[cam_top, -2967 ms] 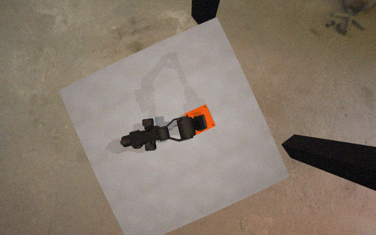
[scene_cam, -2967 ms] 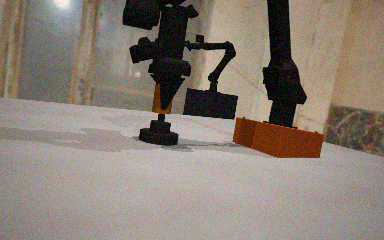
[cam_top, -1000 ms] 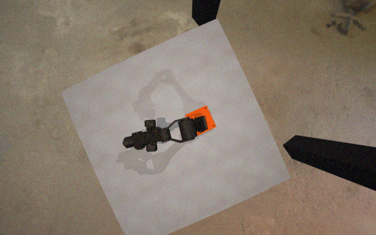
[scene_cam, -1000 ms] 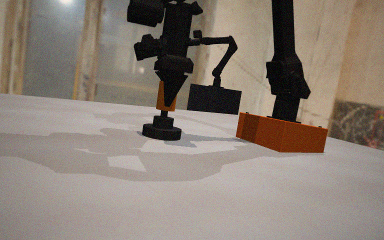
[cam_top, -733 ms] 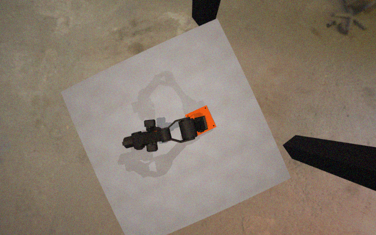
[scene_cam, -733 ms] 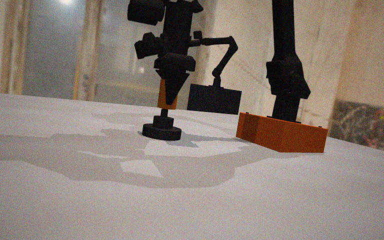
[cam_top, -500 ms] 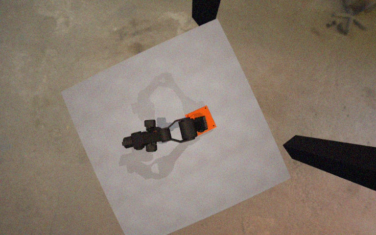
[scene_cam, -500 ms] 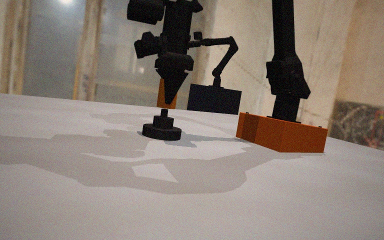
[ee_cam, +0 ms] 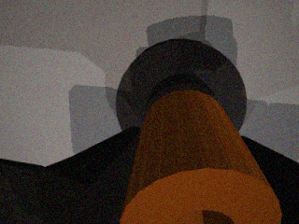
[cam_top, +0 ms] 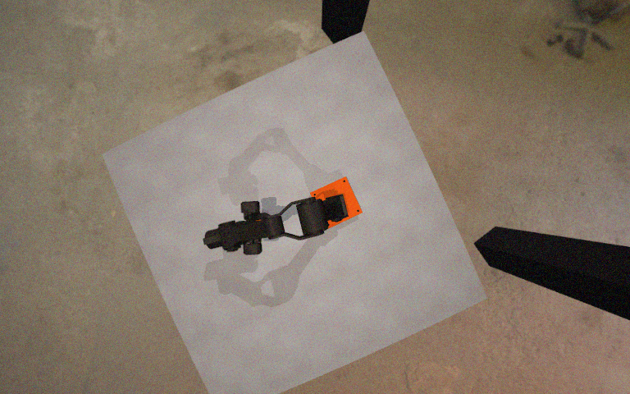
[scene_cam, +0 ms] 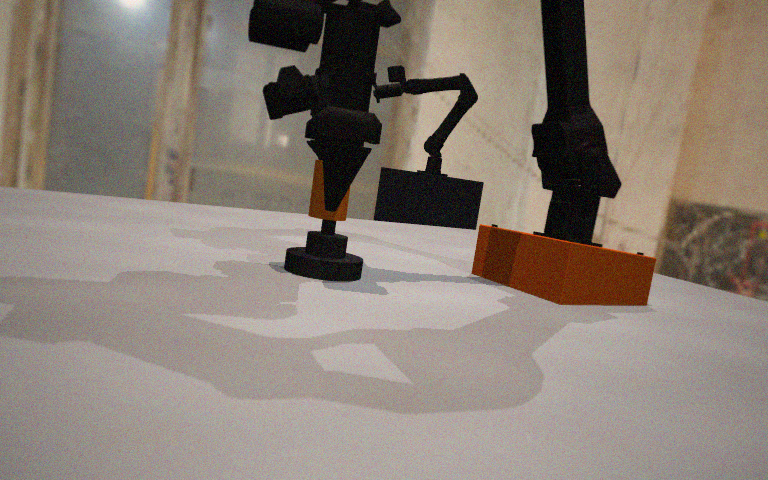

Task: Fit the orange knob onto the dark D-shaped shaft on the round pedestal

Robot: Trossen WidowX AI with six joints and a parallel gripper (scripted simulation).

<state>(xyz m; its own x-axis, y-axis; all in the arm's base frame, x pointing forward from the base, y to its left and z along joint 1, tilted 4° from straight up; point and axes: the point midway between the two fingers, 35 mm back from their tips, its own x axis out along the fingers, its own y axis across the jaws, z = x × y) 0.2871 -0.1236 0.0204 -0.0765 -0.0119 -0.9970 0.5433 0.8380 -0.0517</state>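
Now: the dark round pedestal 4 cm below my gripper tip. The rest, counted from my gripper tip: orange knob: 2 cm above.
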